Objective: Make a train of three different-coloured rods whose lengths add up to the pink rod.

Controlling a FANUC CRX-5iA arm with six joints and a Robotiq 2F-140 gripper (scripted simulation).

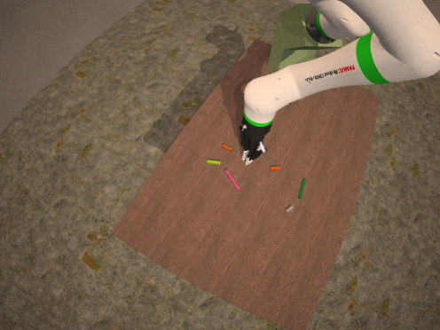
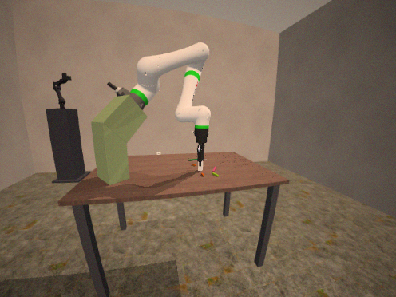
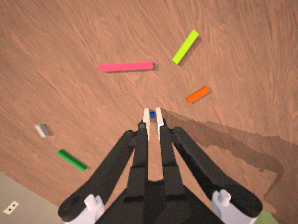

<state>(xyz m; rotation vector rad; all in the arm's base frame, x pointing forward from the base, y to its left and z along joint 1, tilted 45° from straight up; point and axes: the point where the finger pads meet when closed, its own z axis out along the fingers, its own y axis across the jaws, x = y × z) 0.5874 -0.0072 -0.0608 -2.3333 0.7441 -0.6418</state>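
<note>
Now: the blue rod 30 mm below my hand. Round my hand: lime rod (100 mm to the right, 80 mm ahead, 30 mm below); then green rod (240 mm to the left, 30 mm below, 10 mm behind); then pink rod (100 mm ahead, 30 mm below, 10 mm to the right).
</note>
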